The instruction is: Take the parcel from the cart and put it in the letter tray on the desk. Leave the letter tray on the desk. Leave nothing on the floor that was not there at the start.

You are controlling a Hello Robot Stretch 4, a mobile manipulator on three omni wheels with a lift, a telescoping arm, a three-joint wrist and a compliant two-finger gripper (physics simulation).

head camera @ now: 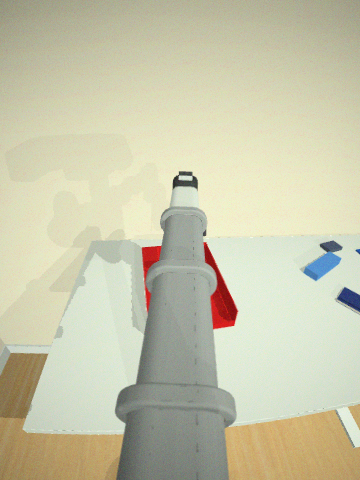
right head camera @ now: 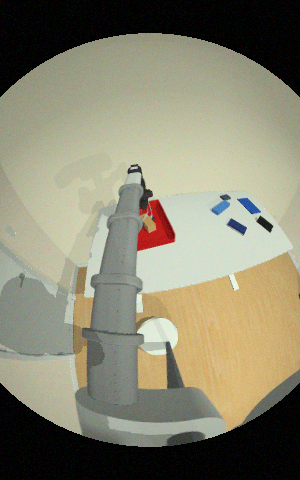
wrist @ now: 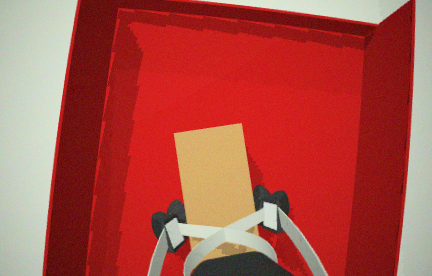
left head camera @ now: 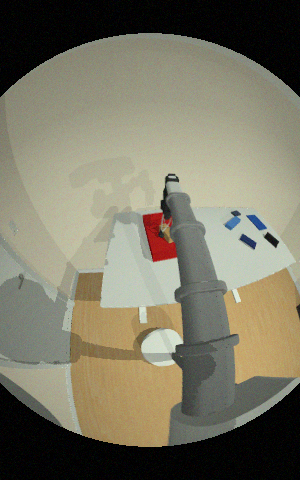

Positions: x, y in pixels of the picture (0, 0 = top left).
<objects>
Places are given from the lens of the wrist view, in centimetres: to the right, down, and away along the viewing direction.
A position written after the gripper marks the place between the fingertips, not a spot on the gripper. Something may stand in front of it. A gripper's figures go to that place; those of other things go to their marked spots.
gripper point(wrist: 219, 208): 0, 7, 25
parcel point(wrist: 213, 166): 0, 2, 20
red letter tray point(wrist: 325, 103): 11, -3, 25
white desk point(wrist: 42, 42): -18, -10, 26
The marked spots on the parcel and the red letter tray are 13 cm apart.
</objects>
